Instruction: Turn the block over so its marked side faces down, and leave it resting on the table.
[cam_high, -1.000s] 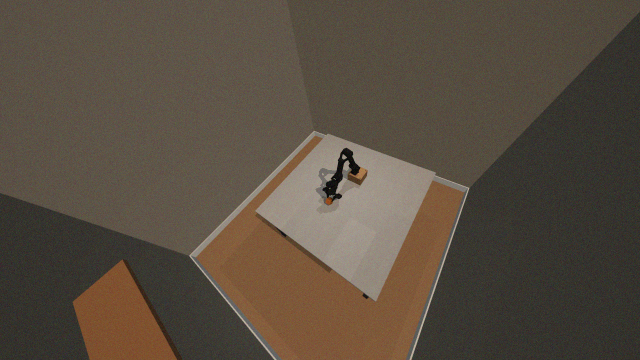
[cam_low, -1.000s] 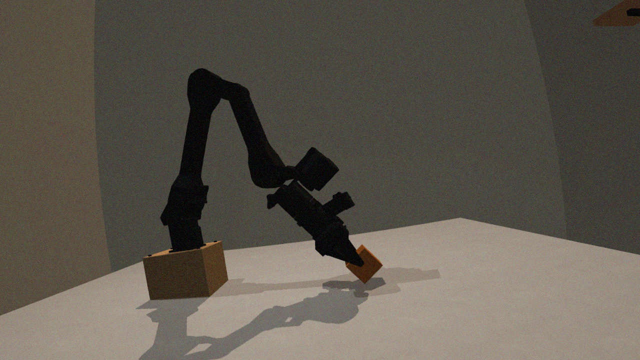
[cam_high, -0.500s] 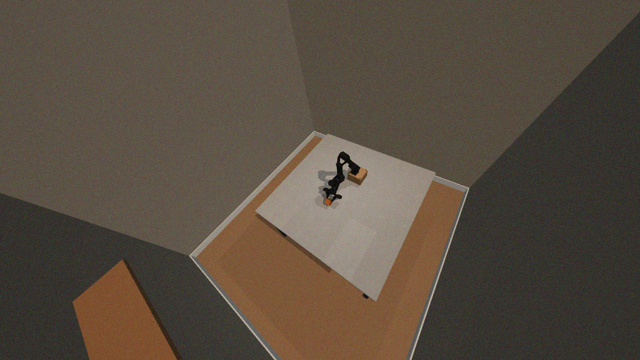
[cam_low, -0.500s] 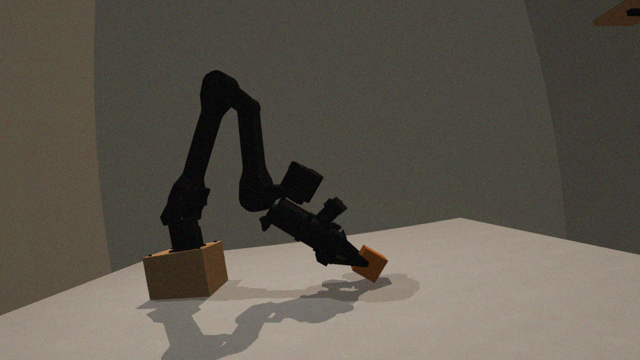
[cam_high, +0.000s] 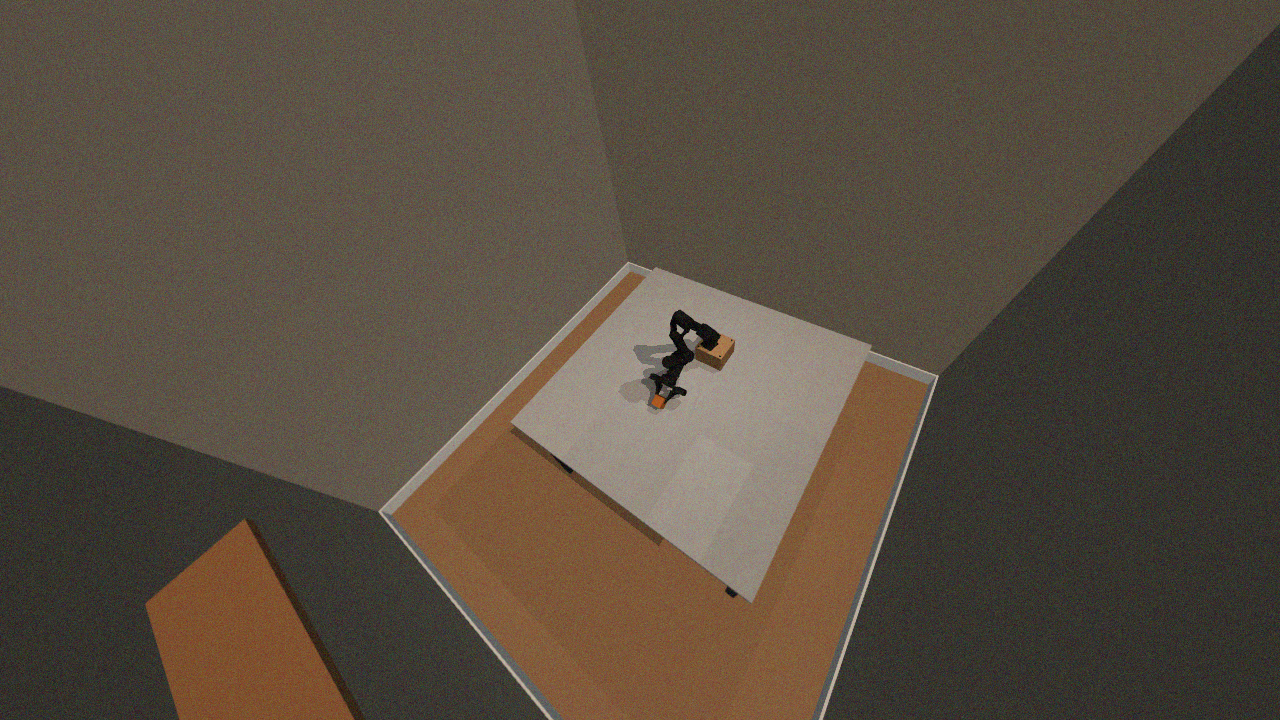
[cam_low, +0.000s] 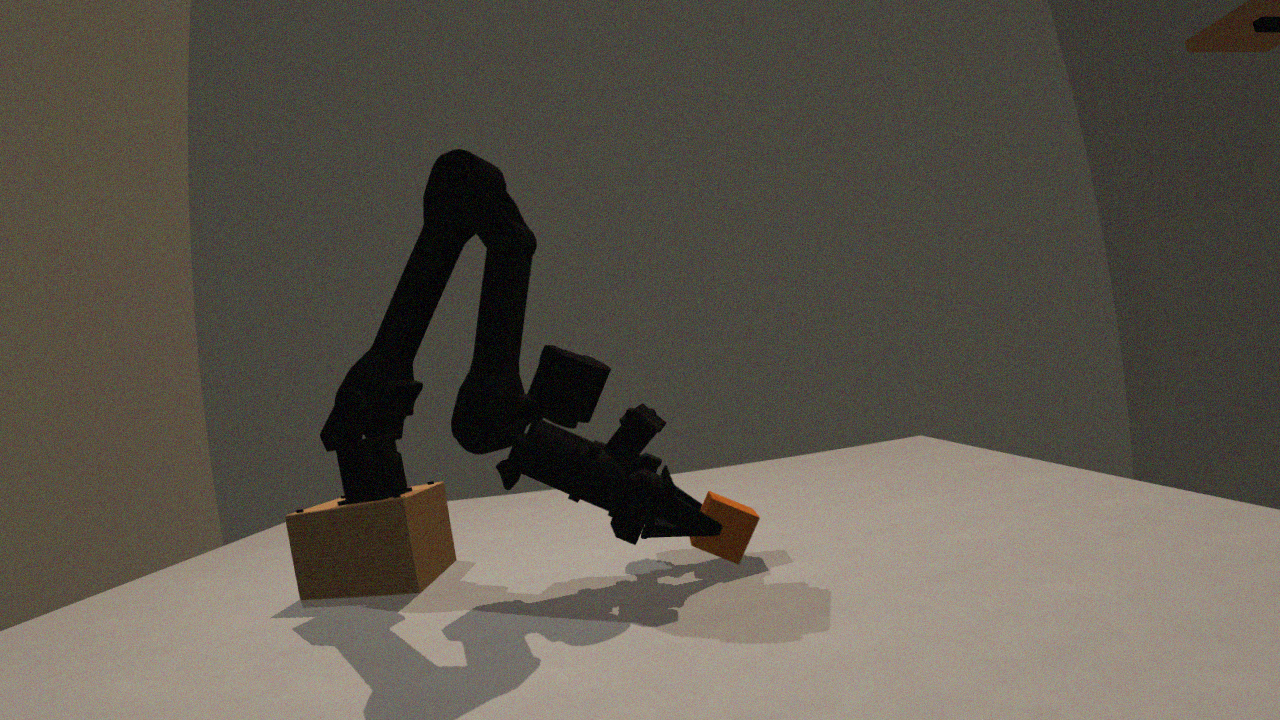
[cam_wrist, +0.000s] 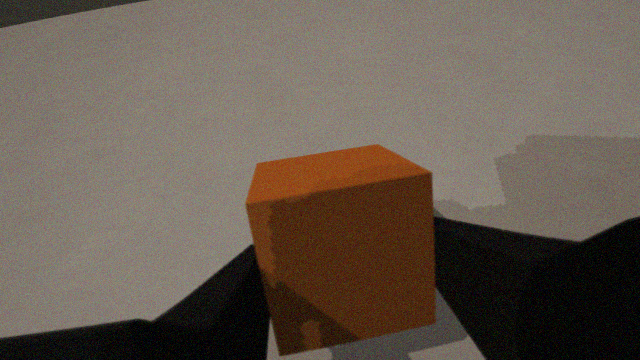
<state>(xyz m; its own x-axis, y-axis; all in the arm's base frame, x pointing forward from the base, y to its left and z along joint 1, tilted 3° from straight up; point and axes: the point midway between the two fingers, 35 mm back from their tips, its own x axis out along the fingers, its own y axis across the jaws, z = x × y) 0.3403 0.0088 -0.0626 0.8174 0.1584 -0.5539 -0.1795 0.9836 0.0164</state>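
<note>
My gripper tip is 1 cm above the block.
</note>
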